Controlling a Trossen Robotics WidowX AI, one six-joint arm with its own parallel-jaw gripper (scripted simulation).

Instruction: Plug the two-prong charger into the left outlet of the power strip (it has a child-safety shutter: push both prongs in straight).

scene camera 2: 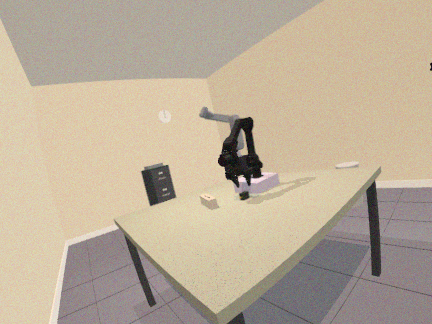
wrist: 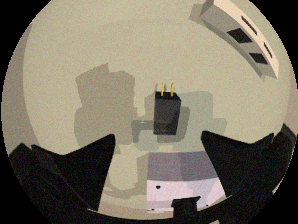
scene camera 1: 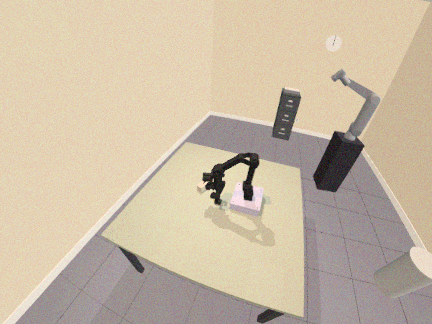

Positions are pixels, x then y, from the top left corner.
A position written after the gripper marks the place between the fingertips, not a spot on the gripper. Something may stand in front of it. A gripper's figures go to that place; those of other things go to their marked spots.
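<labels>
The gripper (wrist: pixel 160 137) sits 10 cm from the lens, and there's a two-prong charger (wrist: pixel 167 108) that's 12 cm from the lens.
</labels>
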